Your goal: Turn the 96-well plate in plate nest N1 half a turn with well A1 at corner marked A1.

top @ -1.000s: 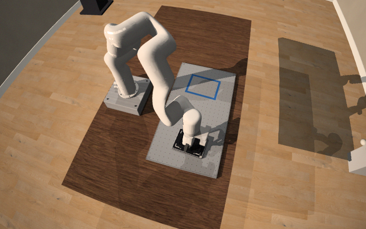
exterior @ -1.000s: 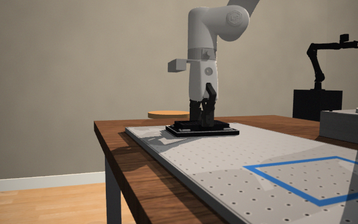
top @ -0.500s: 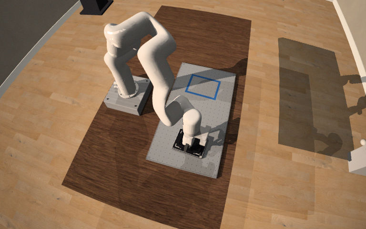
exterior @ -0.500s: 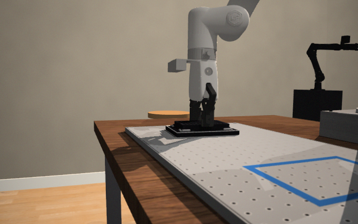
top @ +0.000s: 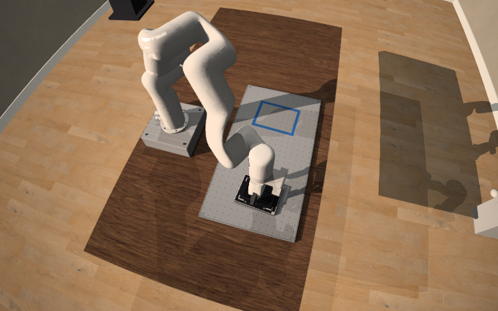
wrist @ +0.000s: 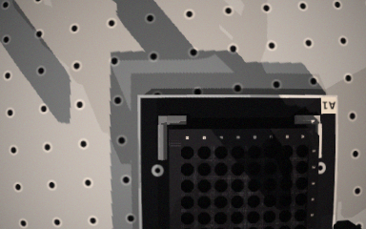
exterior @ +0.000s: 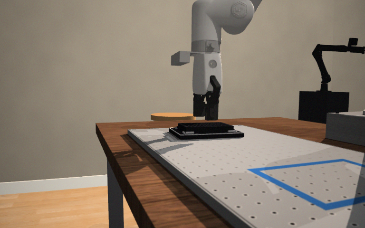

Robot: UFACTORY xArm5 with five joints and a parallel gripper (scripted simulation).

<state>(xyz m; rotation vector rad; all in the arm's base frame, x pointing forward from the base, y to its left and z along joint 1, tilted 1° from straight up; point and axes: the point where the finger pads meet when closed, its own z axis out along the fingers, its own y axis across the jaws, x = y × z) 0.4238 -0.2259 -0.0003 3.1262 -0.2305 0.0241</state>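
Now: the black 96-well plate 3 cm below my hand. Round my hand: black plate nest (5 cm below).
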